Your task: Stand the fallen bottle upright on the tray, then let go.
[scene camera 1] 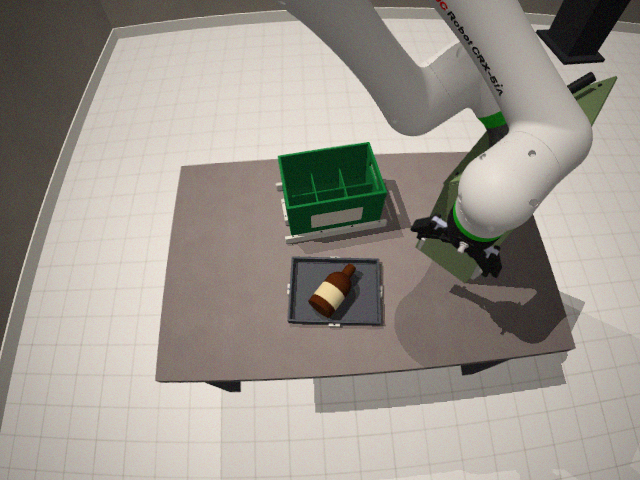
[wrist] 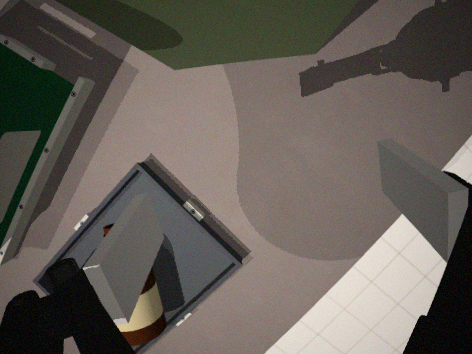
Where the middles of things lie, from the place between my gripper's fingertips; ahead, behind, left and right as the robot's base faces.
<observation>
Right now the brown bottle (scene camera 1: 330, 294) is 25 cm ahead of my hand, 22 cm below it and 6 cm to the right of it.
</observation>
